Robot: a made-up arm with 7 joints. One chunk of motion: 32 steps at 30 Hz.
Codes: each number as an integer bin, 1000 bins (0 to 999) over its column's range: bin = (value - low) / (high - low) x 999, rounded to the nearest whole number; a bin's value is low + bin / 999 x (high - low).
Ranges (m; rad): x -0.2..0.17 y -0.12..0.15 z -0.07..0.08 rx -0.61..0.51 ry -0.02..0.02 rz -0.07..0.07
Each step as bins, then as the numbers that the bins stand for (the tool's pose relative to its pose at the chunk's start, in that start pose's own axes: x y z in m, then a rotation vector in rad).
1 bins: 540 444 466 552 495 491
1 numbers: 0.0000 0.0000 0.0000 0.0089 -0.0002 -0.0012
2 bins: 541 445 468 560 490 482
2 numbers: 0.0004 0.0003 0.0003 0.0178 -0.0004 -0.0025
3 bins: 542 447 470 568 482 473
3 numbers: 0.0007 0.0008 0.0006 0.0268 -0.0007 -0.0037
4 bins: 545 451 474 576 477 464
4 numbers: 0.0019 0.0019 0.0012 0.0358 -0.0009 -0.0050
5 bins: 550 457 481 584 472 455
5 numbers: 0.0037 0.0035 0.0022 0.0447 -0.0011 -0.0062
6 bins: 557 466 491 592 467 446
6 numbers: 0.0063 0.0059 0.0037 0.0537 -0.0013 -0.0075
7 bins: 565 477 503 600 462 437
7 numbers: 0.0093 0.0089 0.0055 0.0627 -0.0015 -0.0088
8 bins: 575 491 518 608 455 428
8 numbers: 0.0130 0.0127 0.0078 0.0716 -0.0018 -0.0100
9 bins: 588 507 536 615 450 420
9 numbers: 0.0178 0.0170 0.0105 0.0795 -0.0020 -0.0111
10 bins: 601 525 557 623 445 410
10 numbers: 0.0226 0.0219 0.0136 0.0885 -0.0022 -0.0125
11 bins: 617 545 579 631 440 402
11 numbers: 0.0285 0.0273 0.0169 0.0974 -0.0024 -0.0137
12 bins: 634 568 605 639 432 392
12 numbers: 0.0348 0.0335 0.0208 0.1064 -0.0027 -0.0151
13 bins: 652 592 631 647 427 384
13 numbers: 0.0415 0.0400 0.0247 0.1154 -0.0029 -0.0162
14 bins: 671 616 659 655 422 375
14 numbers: 0.0485 0.0465 0.0289 0.1243 -0.0031 -0.0174
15 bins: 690 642 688 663 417 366
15 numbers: 0.0556 0.0535 0.0333 0.1333 -0.0033 -0.0187
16 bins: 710 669 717 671 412 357
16 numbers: 0.0630 0.0608 0.0377 0.1423 -0.0035 -0.0200
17 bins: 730 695 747 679 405 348
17 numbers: 0.0704 0.0678 0.0422 0.1512 -0.0038 -0.0212
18 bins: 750 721 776 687 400 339
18 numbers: 0.0778 0.0749 0.0465 0.1602 -0.0040 -0.0225
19 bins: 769 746 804 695 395 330
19 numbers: 0.0848 0.0816 0.0507 0.1692 -0.0042 -0.0238
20 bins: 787 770 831 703 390 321
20 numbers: 0.0915 0.0881 0.0548 0.1781 -0.0044 -0.0250
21 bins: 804 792 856 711 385 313
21 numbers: 0.0978 0.0941 0.0585 0.1871 -0.0046 -0.0261
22 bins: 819 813 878 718 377 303
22 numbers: 0.1033 0.0997 0.0618 0.1950 -0.0049 -0.0275
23 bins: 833 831 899 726 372 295
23 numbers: 0.1085 0.1046 0.0650 0.2039 -0.0051 -0.0287
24 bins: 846 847 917 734 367 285
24 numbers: 0.1133 0.1089 0.0677 0.2129 -0.0053 -0.0301
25 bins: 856 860 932 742 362 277
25 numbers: 0.1170 0.1124 0.0699 0.2219 -0.0055 -0.0312
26 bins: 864 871 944 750 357 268
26 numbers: 0.1200 0.1154 0.0717 0.2308 -0.0057 -0.0324
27 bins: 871 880 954 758 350 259
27 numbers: 0.1226 0.1178 0.0732 0.2398 -0.0060 -0.0337
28 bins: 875 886 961 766 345 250
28 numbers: 0.1241 0.1195 0.0743 0.2488 -0.0062 -0.0350
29 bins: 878 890 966 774 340 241
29 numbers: 0.1252 0.1205 0.0750 0.2577 -0.0064 -0.0362
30 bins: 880 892 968 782 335 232
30 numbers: 0.1259 0.1211 0.0753 0.2667 -0.0066 -0.0375
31 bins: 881 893 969 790 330 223
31 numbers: 0.1263 0.1214 0.0755 0.2757 -0.0068 -0.0387
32 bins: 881 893 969 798 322 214
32 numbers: 0.1263 0.1214 0.0755 0.2847 -0.0071 -0.0400
